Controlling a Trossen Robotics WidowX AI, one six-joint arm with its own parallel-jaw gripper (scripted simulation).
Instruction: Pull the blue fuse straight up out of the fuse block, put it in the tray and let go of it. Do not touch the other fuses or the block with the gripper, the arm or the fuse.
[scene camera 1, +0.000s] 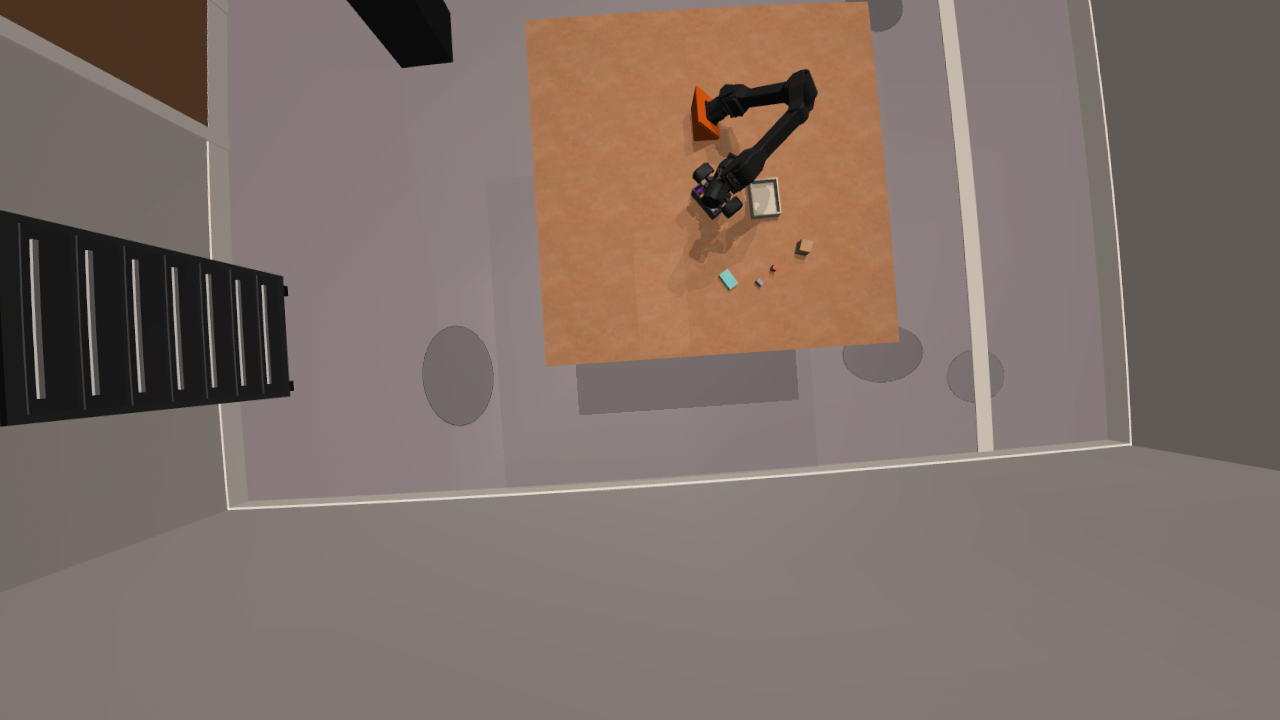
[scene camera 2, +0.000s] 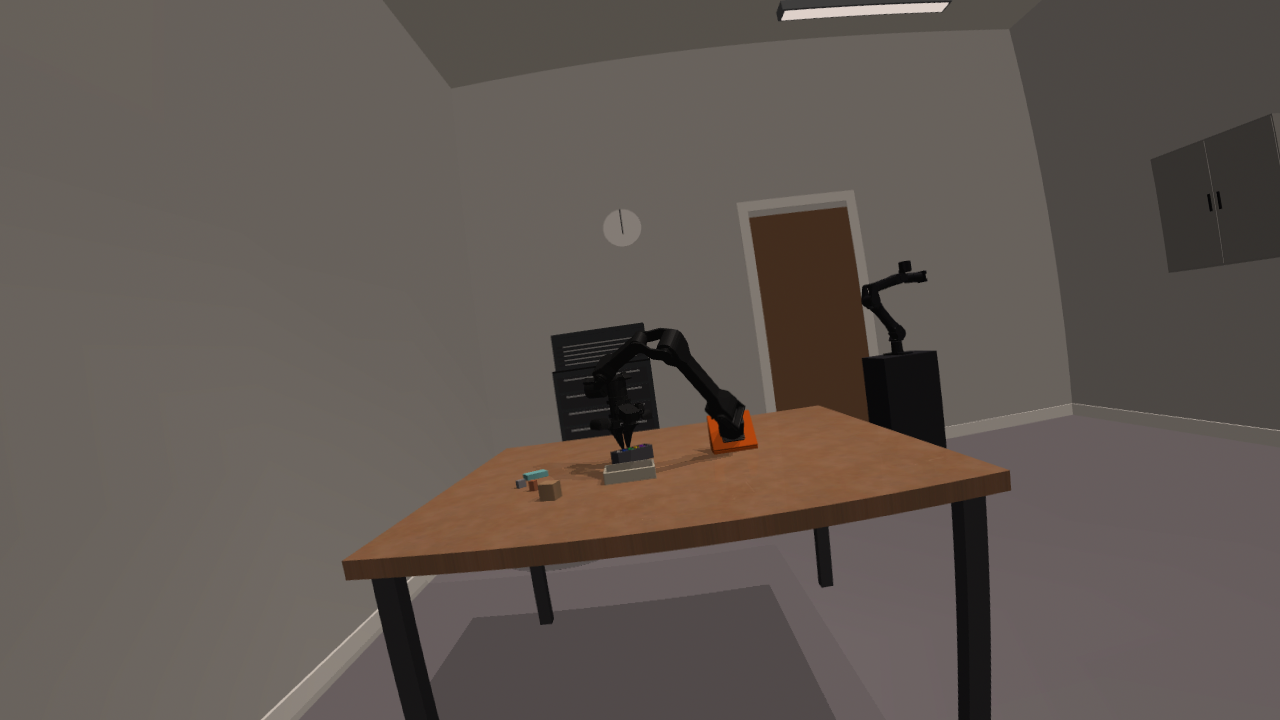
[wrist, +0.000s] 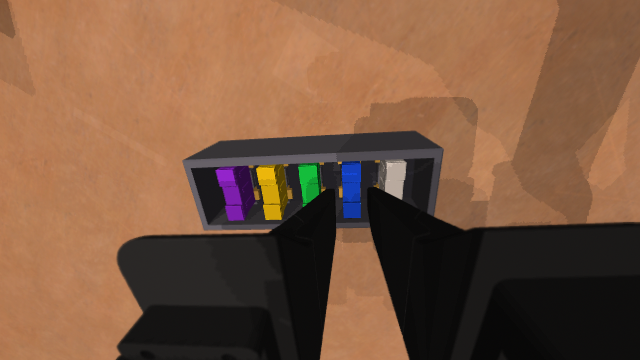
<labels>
same spot on pale tray: (scene camera 2: 640, 470) = (scene camera 1: 778, 187)
</labels>
